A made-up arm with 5 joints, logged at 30 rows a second.
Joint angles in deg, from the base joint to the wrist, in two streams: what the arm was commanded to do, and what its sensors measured. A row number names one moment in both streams.
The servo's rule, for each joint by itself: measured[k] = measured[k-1] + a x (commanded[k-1-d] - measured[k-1]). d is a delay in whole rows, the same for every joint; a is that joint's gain. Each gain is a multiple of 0.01, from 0.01 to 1. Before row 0 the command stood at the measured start. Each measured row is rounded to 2 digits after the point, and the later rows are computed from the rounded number. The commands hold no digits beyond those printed.
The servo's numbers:
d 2
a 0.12 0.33 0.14 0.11 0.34
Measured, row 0: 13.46, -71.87, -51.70, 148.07, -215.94
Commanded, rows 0 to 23: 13.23, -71.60, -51.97, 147.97, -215.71; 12.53, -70.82, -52.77, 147.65, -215.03; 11.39, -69.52, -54.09, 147.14, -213.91; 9.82, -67.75, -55.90, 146.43, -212.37; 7.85, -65.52, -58.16, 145.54, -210.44; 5.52, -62.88, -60.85, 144.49, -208.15; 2.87, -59.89, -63.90, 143.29, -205.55; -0.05, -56.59, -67.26, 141.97, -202.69; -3.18, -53.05, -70.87, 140.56, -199.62; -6.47, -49.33, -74.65, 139.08, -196.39; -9.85, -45.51, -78.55, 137.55, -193.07; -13.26, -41.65, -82.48, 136.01, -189.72; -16.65, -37.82, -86.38, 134.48, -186.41; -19.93, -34.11, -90.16, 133.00, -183.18; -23.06, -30.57, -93.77, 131.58, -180.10; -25.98, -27.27, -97.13, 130.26, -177.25; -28.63, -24.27, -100.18, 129.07, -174.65; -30.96, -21.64, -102.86, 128.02, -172.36; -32.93, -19.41, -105.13, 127.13, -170.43; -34.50, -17.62, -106.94, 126.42, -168.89; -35.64, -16.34, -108.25, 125.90, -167.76; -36.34, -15.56, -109.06, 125.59, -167.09; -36.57, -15.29, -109.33, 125.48, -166.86; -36.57, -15.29, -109.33, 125.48, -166.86
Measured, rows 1 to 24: 13.46, -71.87, -51.70, 148.07, -215.94; 13.46, -71.87, -51.70, 148.07, -215.94; 13.43, -71.78, -51.74, 148.06, -215.86; 13.32, -71.46, -51.88, 148.01, -215.58; 13.09, -70.82, -52.19, 147.91, -215.01; 12.70, -69.81, -52.71, 147.75, -214.11; 12.12, -68.39, -53.47, 147.51, -212.86; 11.33, -66.57, -54.50, 147.18, -211.26; 10.31, -64.37, -55.82, 146.75, -209.32; 9.07, -61.80, -57.42, 146.22, -207.07; 7.60, -58.91, -59.30, 145.60, -204.54; 5.91, -55.75, -61.45, 144.88, -201.77; 4.02, -52.37, -63.84, 144.07, -198.81; 1.95, -48.83, -66.45, 143.18, -195.72; -0.28, -45.20, -69.24, 142.22, -192.55; -2.64, -41.54, -72.17, 141.21, -189.36; -5.09, -37.92, -75.19, 140.15, -186.21; -7.60, -34.41, -78.26, 139.06, -183.16; -10.12, -31.06, -81.33, 137.96, -180.27; -12.62, -27.95, -84.34, 136.87, -177.58; -15.06, -25.13, -87.25, 135.80, -175.15; -17.39, -22.65, -90.01, 134.77, -173.02; -19.58, -20.57, -92.56, 133.79, -171.23; -21.59, -18.92, -94.87, 132.89, -169.82
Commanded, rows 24 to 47: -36.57, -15.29, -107.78, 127.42, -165.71; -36.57, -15.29, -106.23, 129.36, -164.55; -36.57, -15.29, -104.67, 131.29, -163.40; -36.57, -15.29, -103.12, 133.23, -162.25; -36.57, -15.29, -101.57, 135.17, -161.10; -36.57, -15.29, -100.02, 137.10, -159.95; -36.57, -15.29, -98.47, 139.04, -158.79; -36.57, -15.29, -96.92, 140.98, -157.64; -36.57, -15.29, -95.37, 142.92, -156.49; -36.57, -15.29, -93.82, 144.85, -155.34; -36.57, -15.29, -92.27, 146.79, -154.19; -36.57, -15.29, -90.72, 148.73, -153.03; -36.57, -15.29, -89.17, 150.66, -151.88; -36.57, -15.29, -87.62, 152.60, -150.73; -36.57, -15.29, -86.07, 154.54, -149.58; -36.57, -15.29, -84.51, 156.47, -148.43; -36.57, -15.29, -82.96, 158.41, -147.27; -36.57, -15.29, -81.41, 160.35, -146.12; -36.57, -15.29, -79.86, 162.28, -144.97; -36.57, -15.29, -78.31, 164.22, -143.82; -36.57, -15.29, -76.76, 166.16, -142.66; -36.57, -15.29, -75.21, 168.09, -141.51; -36.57, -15.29, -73.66, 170.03, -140.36; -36.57, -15.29, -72.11, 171.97, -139.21
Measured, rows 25 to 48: -23.39, -17.72, -96.89, 132.07, -168.81; -24.97, -16.92, -98.63, 131.35, -168.15; -26.36, -16.38, -99.91, 130.92, -167.32; -27.59, -16.02, -100.79, 130.75, -166.38; -28.67, -15.78, -101.33, 130.81, -165.37; -29.62, -15.62, -101.58, 131.08, -164.31; -30.45, -15.51, -101.58, 131.53, -163.22; -31.18, -15.44, -101.36, 132.14, -162.11; -31.83, -15.39, -100.96, 132.90, -160.98; -32.40, -15.36, -100.39, 133.79, -159.84; -32.90, -15.34, -99.69, 134.79, -158.70; -33.34, -15.32, -98.87, 135.90, -157.56; -33.73, -15.31, -97.95, 137.10, -156.41; -34.07, -15.30, -96.94, 138.38, -155.26; -34.37, -15.30, -95.85, 139.73, -154.11; -34.63, -15.30, -94.70, 141.15, -152.96; -34.86, -15.30, -93.49, 142.62, -151.81; -35.07, -15.30, -92.23, 144.14, -150.66; -35.25, -15.30, -90.93, 145.71, -149.51; -35.41, -15.30, -89.60, 147.32, -148.36; -35.55, -15.30, -88.24, 148.97, -147.21; -35.67, -15.30, -86.85, 150.65, -146.06; -35.78, -15.30, -85.44, 152.36, -144.90; -35.87, -15.30, -84.01, 154.09, -143.75
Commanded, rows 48 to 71: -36.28, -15.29, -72.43, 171.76, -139.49; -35.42, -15.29, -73.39, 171.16, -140.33; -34.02, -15.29, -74.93, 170.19, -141.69; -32.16, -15.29, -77.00, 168.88, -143.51; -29.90, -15.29, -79.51, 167.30, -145.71; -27.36, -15.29, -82.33, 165.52, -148.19; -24.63, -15.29, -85.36, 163.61, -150.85; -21.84, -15.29, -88.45, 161.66, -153.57; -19.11, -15.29, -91.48, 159.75, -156.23; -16.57, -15.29, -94.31, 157.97, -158.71; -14.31, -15.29, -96.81, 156.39, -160.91; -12.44, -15.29, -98.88, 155.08, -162.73; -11.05, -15.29, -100.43, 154.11, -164.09; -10.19, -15.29, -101.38, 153.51, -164.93; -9.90, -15.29, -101.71, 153.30, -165.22; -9.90, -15.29, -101.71, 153.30, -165.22; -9.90, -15.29, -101.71, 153.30, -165.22; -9.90, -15.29, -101.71, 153.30, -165.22; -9.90, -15.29, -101.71, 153.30, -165.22; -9.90, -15.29, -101.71, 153.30, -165.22; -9.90, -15.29, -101.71, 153.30, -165.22; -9.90, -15.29, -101.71, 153.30, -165.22; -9.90, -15.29, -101.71, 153.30, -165.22; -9.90, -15.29, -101.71, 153.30, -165.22
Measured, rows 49 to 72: -35.95, -15.30, -82.56, 155.84, -142.60; -36.02, -15.30, -81.10, 157.61, -141.45; -36.05, -15.30, -79.89, 159.17, -140.78; -35.97, -15.30, -78.98, 160.49, -140.63; -35.74, -15.30, -78.41, 161.56, -140.99; -35.31, -15.30, -78.21, 162.37, -141.85; -34.66, -15.30, -78.39, 162.91, -143.16; -33.78, -15.30, -78.94, 163.20, -144.87; -32.68, -15.30, -79.84, 163.25, -146.90; -31.38, -15.30, -81.05, 163.08, -149.17; -29.91, -15.30, -82.51, 162.71, -151.57; -28.31, -15.30, -84.16, 162.19, -154.00; -26.63, -15.30, -85.93, 161.55, -156.35; -24.93, -15.30, -87.74, 160.84, -158.52; -23.26, -15.30, -89.52, 160.10, -160.41; -21.69, -15.30, -91.18, 159.38, -161.95; -20.28, -15.30, -92.65, 158.71, -163.06; -19.03, -15.30, -93.92, 158.11, -163.79; -17.93, -15.30, -95.01, 157.58, -164.28; -16.97, -15.30, -95.95, 157.11, -164.60; -16.12, -15.30, -96.76, 156.69, -164.81; -15.37, -15.30, -97.45, 156.32, -164.95; -14.71, -15.30, -98.05, 155.99, -165.04; -14.13, -15.30, -98.56, 155.69, -165.10
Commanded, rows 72 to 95: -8.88, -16.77, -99.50, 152.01, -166.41; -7.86, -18.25, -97.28, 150.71, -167.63; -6.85, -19.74, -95.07, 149.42, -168.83; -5.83, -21.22, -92.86, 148.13, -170.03; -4.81, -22.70, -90.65, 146.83, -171.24; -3.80, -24.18, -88.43, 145.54, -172.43; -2.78, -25.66, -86.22, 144.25, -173.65; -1.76, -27.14, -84.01, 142.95, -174.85; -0.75, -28.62, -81.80, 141.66, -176.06; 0.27, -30.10, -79.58, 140.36, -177.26; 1.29, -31.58, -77.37, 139.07, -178.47; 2.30, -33.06, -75.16, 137.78, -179.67; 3.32, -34.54, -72.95, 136.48, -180.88; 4.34, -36.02, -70.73, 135.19, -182.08; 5.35, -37.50, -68.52, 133.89, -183.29; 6.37, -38.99, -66.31, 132.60, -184.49; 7.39, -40.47, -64.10, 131.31, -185.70; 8.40, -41.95, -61.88, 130.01, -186.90; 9.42, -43.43, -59.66, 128.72, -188.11; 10.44, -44.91, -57.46, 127.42, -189.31; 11.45, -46.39, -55.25, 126.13, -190.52; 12.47, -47.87, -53.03, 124.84, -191.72; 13.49, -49.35, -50.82, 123.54, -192.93; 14.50, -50.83, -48.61, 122.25, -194.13
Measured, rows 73 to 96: -13.62, -15.30, -99.00, 155.43, -165.14; -13.17, -15.30, -99.38, 155.20, -165.17; -12.66, -15.79, -99.40, 154.85, -165.59; -12.08, -16.60, -99.10, 154.39, -166.28; -11.45, -17.64, -98.54, 153.84, -167.15; -10.78, -18.82, -97.74, 153.21, -168.13; -10.06, -20.10, -96.75, 152.51, -169.19; -9.31, -21.45, -95.59, 151.74, -170.29; -8.53, -22.84, -94.28, 150.92, -171.43; -7.72, -24.26, -92.84, 150.04, -172.59; -6.88, -25.70, -91.29, 149.12, -173.77; -6.02, -27.15, -89.65, 148.16, -174.96; -5.14, -28.61, -87.93, 147.16, -176.15; -4.25, -30.08, -86.14, 146.13, -177.35; -3.34, -31.55, -84.29, 145.07, -178.55; -2.42, -33.03, -82.39, 143.98, -179.75; -1.49, -34.51, -80.45, 142.87, -180.95; -0.55, -35.99, -78.47, 141.74, -182.15; 0.40, -37.47, -76.46, 140.59, -183.36; 1.36, -38.95, -74.42, 139.43, -184.56; 2.33, -40.43, -72.35, 138.25, -185.77; 3.30, -41.91, -70.27, 137.06, -186.97; 4.28, -43.39, -68.17, 135.86, -188.18; 5.26, -44.87, -66.05, 134.65, -189.38
